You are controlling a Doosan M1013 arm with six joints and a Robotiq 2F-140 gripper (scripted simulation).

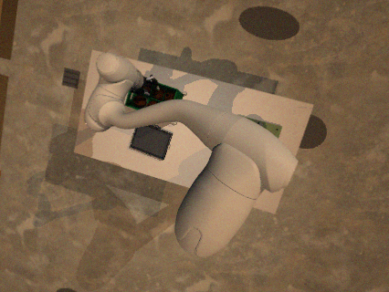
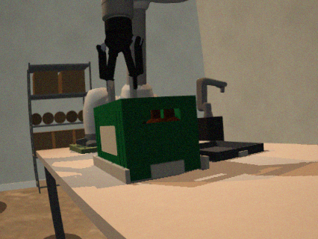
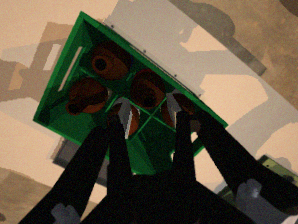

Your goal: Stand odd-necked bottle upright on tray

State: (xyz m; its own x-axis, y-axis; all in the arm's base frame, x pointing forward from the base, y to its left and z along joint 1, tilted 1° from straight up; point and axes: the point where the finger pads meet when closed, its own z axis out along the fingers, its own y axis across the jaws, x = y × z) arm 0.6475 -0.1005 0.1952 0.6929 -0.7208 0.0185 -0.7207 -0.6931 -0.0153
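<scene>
The brown bottle is 12 cm below my hand. From my hand the other things lie so: green crate 12 cm below, 4 cm to the left; dark tray 31 cm to the left, 19 cm below, 2 cm behind.
</scene>
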